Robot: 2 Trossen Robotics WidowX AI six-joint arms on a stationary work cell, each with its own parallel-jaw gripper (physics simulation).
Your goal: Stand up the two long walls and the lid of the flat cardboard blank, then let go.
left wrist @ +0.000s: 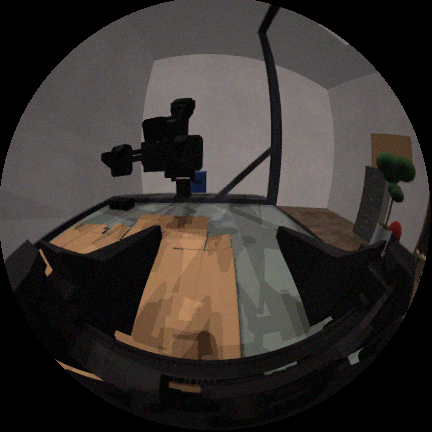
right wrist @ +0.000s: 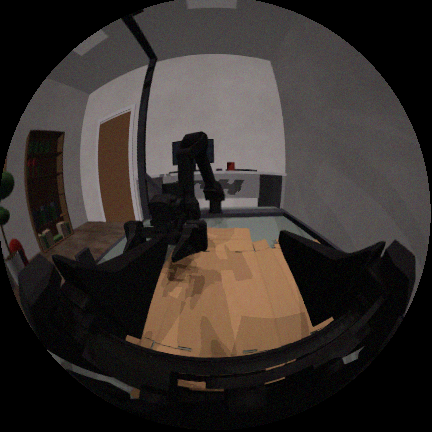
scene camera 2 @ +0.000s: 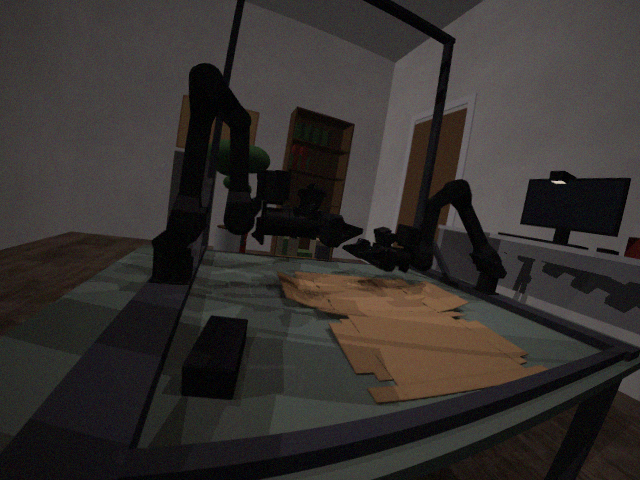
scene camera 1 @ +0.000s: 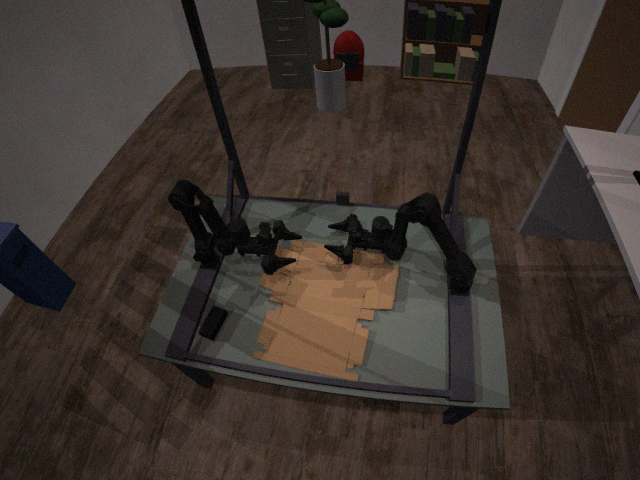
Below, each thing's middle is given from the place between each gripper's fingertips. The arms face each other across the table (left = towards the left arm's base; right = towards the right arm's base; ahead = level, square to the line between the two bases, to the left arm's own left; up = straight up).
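I see the black block (scene camera 2: 211, 369), which is 8 cm below my left hand, 34 cm to the right of it and 36 cm ahead of it.
The black block is 15 cm below my right hand, 24 cm ahead of it and 27 cm to the right of it. Going by its middle, the block is nearer to my right hand than to my left hand.
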